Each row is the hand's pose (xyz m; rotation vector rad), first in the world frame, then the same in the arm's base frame.
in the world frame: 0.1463 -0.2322 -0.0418 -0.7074 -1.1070 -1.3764
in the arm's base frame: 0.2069 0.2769 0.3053 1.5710 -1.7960 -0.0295
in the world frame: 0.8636 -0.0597 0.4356 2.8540 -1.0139 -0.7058
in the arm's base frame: -0.5822 0.1706 0.6772 -2.1061 -1.6075 -1.3584
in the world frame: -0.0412 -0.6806 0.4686 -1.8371 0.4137 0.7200
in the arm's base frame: 0.4299 -0.2534 0.7124 -1.6096 -2.3848 0.1231
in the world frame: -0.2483 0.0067 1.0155 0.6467 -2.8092 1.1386
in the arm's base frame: -0.0210 -0.8496 0.2069 -1.0797 0.4681 -0.4696
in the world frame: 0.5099 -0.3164 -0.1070 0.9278 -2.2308 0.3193
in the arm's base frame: 0.0169 0.5008 0.5446 -1.6744 0.6637 -1.0955
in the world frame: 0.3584 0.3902 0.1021 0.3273 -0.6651 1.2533
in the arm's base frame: -0.3671 0.2307 -0.0433 0.0647 1.2698 -2.1315
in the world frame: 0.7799 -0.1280 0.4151 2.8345 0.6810 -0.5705
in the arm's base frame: -0.4738 0.1527 0.6825 0.8330 1.9683 1.5562
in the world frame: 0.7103 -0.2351 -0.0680 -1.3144 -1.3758 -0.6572
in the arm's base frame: -0.1901 0.5546 0.5951 1.2106 -2.7083 -0.2501
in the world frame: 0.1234 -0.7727 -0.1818 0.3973 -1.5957 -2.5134
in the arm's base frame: 0.5940 0.4031 0.6880 2.4655 -0.2427 -0.5602
